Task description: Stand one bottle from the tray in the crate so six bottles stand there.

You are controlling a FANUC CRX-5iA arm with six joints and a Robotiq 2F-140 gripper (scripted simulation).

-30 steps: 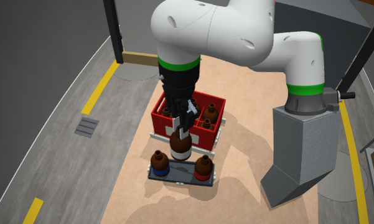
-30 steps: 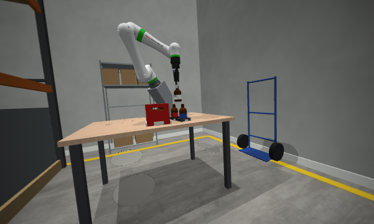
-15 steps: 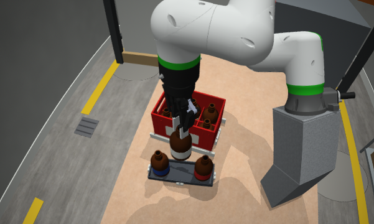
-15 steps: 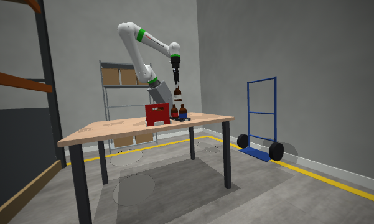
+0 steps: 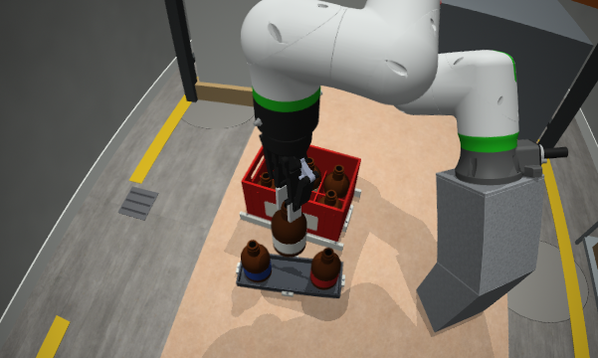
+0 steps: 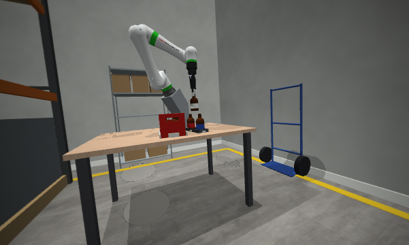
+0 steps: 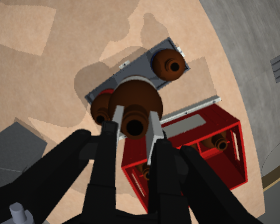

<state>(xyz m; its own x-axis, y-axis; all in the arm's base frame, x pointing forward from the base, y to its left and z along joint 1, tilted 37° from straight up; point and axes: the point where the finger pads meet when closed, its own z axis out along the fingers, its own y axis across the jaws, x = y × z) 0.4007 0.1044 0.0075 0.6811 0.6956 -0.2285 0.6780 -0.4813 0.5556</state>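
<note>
Now: hand 9 cm above the white-banded bottle. Also, from my hand: red-labelled bottle: 27 cm below, 9 cm behind; tray: 34 cm below; crate: 27 cm below, 23 cm to the right.
</note>
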